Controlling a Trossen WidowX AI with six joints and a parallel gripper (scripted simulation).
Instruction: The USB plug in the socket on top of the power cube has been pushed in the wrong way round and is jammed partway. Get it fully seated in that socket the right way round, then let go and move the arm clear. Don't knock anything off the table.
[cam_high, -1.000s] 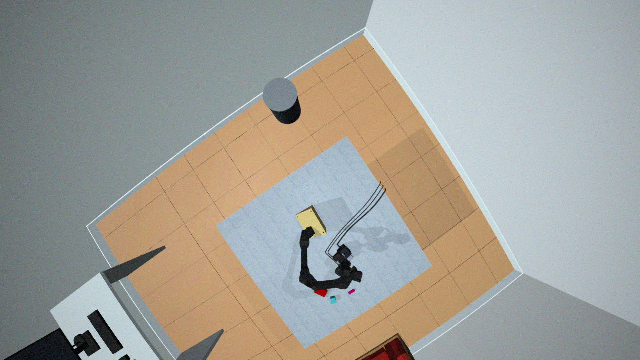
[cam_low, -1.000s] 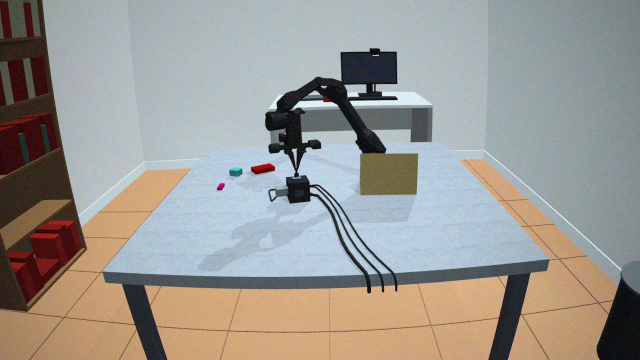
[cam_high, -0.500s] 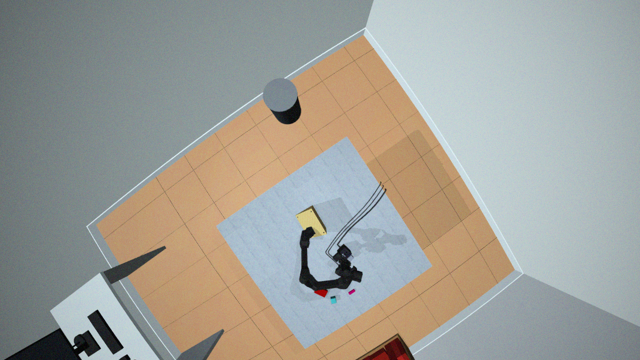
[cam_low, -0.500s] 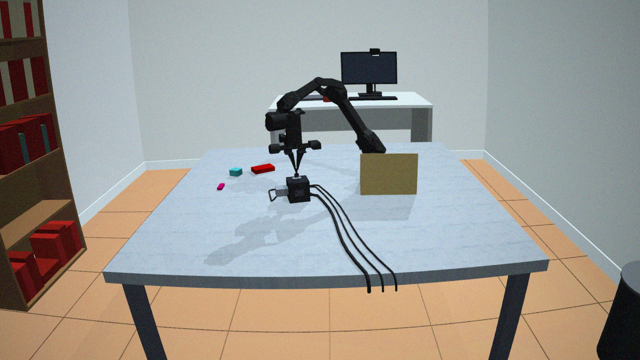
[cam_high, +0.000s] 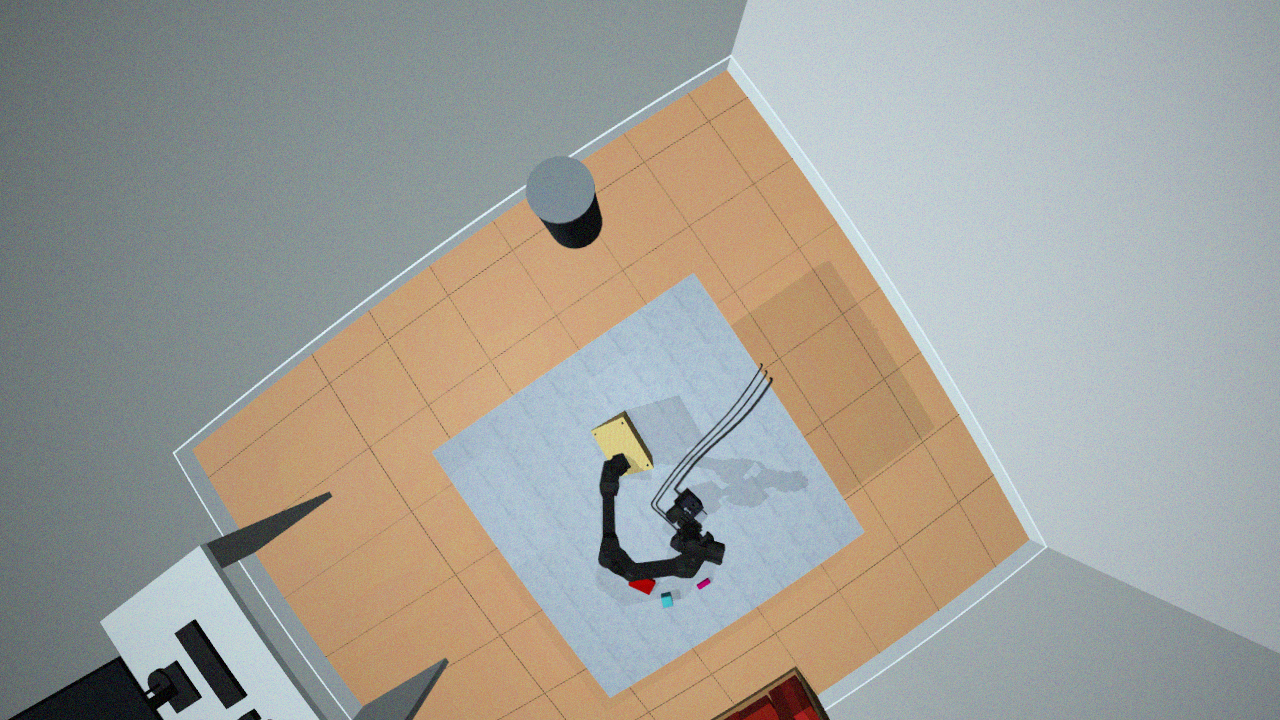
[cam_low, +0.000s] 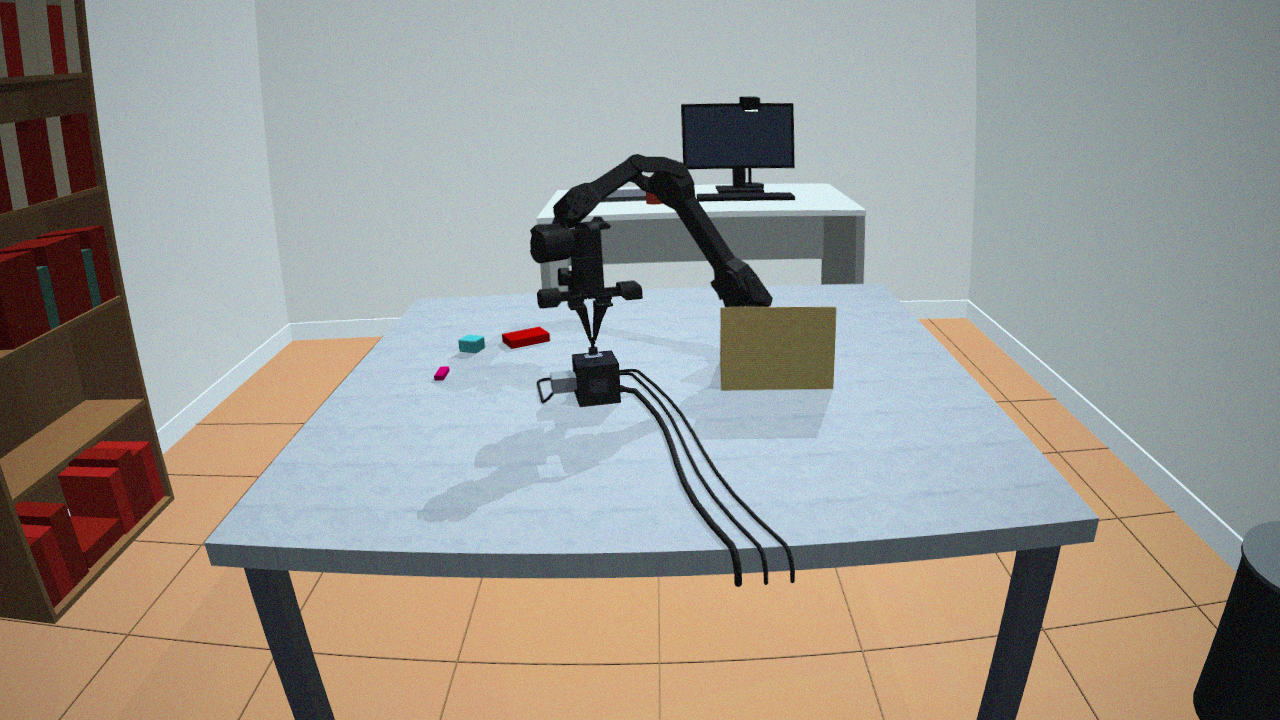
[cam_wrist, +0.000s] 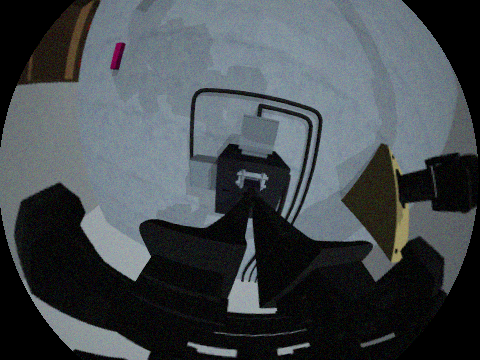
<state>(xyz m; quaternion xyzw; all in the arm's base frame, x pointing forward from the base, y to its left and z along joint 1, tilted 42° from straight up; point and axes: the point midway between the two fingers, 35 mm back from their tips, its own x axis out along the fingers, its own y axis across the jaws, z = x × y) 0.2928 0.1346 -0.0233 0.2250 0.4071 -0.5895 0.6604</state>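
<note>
The USB plug lies 2 cm below my gripper tip. Round my gripper tip: red block: 20 cm ahead, 32 cm to the right, 10 cm below; magenta piece: 34 cm ahead, 10 cm to the right, 10 cm below; cyan cube: 31 cm ahead, 26 cm to the right, 9 cm below.
</note>
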